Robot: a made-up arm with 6 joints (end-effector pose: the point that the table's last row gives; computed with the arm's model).
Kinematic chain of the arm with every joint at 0, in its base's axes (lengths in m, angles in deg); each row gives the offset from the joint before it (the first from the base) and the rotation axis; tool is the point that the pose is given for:
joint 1: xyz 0 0 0.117 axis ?
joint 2: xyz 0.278 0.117 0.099 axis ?
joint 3: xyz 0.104 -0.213 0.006 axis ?
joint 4: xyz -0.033 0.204 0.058 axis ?
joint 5: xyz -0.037 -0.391 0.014 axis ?
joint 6: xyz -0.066 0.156 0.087 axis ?
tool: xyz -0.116 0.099 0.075
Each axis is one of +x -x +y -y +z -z.
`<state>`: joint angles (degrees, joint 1 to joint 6).
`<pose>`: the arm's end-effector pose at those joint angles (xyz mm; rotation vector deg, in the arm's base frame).
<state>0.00 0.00 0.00 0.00 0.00 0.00</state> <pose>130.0 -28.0 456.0 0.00 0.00 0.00</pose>
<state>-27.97 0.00 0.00 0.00 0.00 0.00</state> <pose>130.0 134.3 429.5 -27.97 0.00 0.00</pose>
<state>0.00 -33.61 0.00 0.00 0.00 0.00</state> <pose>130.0 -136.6 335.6 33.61 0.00 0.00</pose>
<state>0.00 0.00 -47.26 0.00 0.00 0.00</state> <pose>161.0 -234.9 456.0 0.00 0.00 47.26</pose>
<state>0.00 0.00 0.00 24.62 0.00 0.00</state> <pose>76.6 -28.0 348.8 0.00 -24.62 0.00</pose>
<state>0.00 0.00 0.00 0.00 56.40 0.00</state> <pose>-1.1 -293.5 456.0 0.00 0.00 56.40</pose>
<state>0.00 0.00 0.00 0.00 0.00 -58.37</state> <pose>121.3 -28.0 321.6 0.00 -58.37 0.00</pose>
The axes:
joint 1: +x
joint 2: -x
joint 3: -z
joint 4: -y
joint 5: +z
joint 6: +y

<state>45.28 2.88 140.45 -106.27 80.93 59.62</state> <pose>34.9 -350.7 322.3 148.34 -4.40 17.18</pose>
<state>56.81 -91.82 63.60 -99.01 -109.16 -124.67</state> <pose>145.2 242.5 287.3 51.05 14.06 32.21</pose>
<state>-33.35 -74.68 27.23 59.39 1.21 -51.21</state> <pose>229.4 179.5 9.3 1.92 -93.92 -53.08</pose>
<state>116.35 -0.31 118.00 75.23 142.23 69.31</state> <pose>161.3 -220.9 414.6 13.24 67.15 76.62</pose>
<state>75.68 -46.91 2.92 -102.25 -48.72 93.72</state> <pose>519.2 188.4 120.1 21.49 -137.33 -103.38</pose>
